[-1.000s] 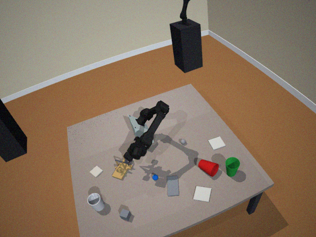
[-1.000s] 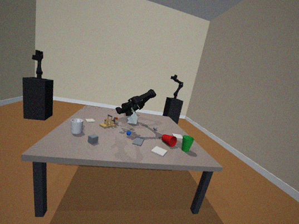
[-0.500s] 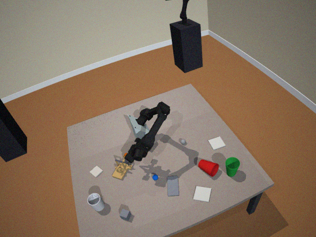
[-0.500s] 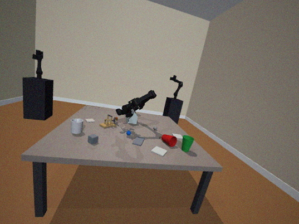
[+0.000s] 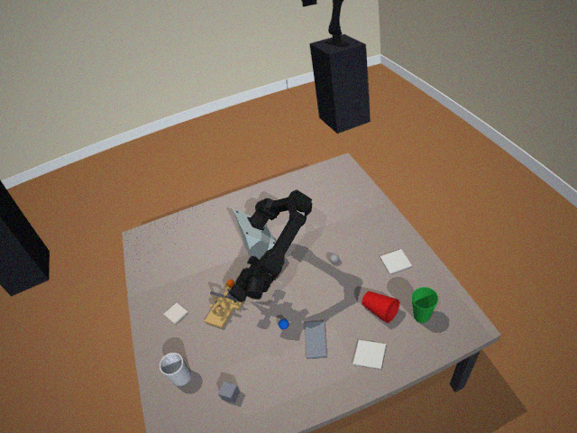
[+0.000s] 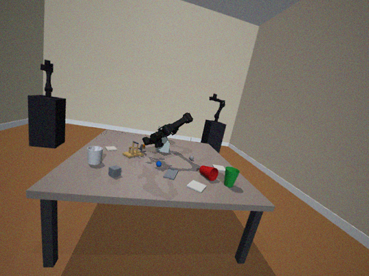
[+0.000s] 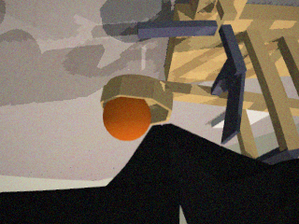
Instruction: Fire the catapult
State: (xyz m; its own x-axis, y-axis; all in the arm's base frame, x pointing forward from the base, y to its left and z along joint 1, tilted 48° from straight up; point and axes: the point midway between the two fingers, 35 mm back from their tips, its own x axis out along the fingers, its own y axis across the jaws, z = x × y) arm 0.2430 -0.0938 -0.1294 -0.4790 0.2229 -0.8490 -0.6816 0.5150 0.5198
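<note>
My gripper tip is 40 mm past the orange ball, 30 mm above it and 20 mm to the left of it. Round my gripper tip: grey slab: 320 mm ahead, 170 mm to the left, 90 mm below; then blue ball: 210 mm ahead, 90 mm to the left, 70 mm below; then wooden catapult: 60 mm to the right, 40 mm below, 10 mm ahead.
</note>
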